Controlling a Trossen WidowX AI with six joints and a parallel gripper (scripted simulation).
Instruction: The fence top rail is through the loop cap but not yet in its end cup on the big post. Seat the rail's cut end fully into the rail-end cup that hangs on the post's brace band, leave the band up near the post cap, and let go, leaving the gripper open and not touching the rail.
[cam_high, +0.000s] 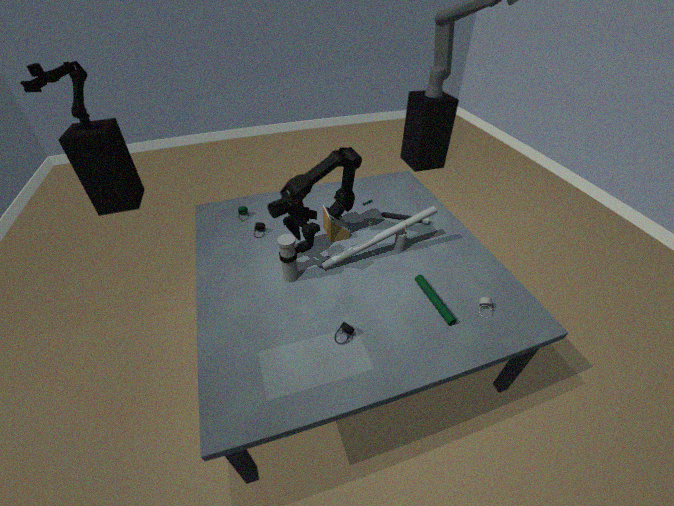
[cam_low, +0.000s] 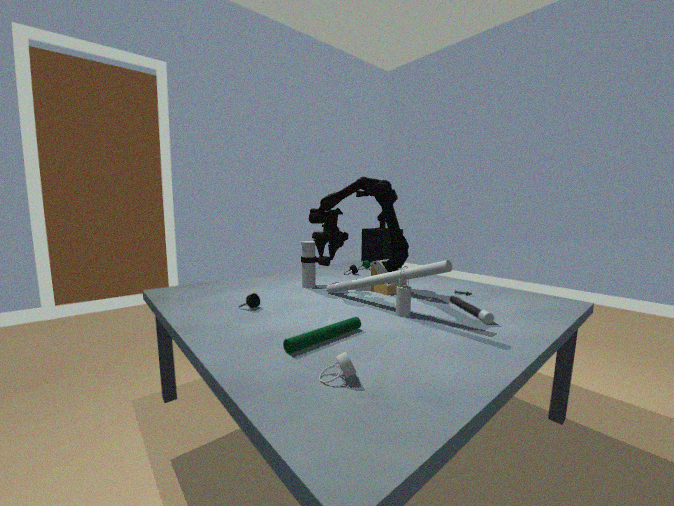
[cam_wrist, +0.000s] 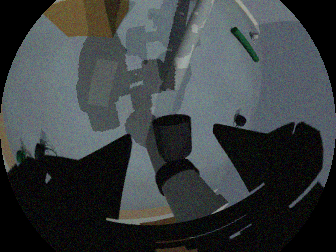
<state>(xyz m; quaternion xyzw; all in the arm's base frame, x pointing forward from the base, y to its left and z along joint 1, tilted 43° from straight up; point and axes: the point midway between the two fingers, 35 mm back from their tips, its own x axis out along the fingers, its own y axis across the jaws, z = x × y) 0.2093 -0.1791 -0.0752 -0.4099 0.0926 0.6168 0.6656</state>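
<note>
The black rail-end cup lies 10 mm ahead of my gripper tip, 20 mm to the right of it and 10 mm below it. Also, from my gripper tip: green tube (330 mm ahead, 430 mm to the left, 120 mm below); then short line post (10 mm ahead, 430 mm to the left, 30 mm below); then band fitting (440 mm ahead, 600 mm to the left, 120 mm below).
</note>
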